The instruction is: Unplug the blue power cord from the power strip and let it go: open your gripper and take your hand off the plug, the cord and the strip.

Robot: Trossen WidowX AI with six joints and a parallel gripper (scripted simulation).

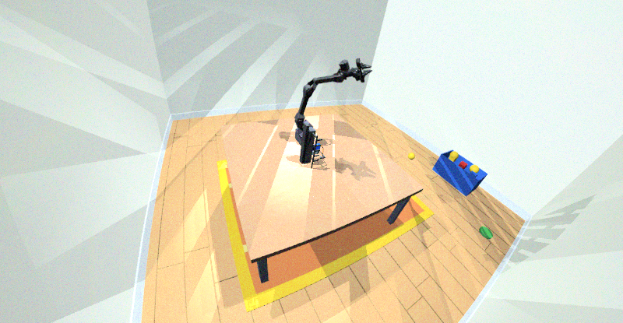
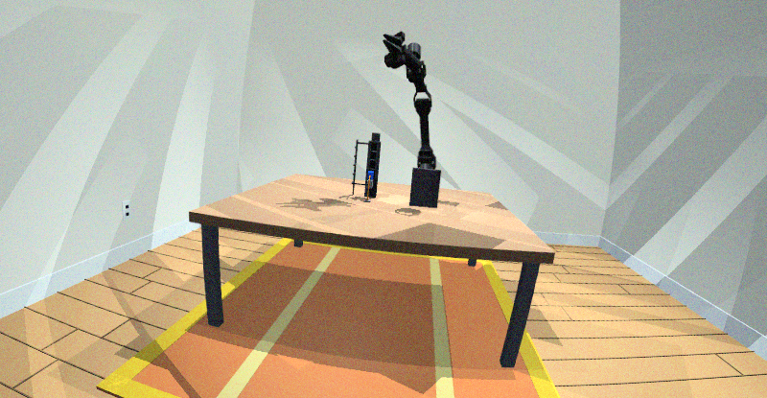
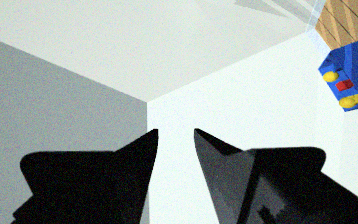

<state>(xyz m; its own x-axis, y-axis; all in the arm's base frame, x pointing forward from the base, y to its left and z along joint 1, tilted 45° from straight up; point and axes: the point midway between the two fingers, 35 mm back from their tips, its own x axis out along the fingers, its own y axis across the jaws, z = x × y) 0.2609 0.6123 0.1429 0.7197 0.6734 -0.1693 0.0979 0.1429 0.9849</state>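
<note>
The blue plug is 20 mm ahead of my gripper tip, 410 mm to the right of it and 570 mm below it. Round my gripper tip: thin dark upright rod: 100 mm ahead, 470 mm to the right, 560 mm below.
</note>
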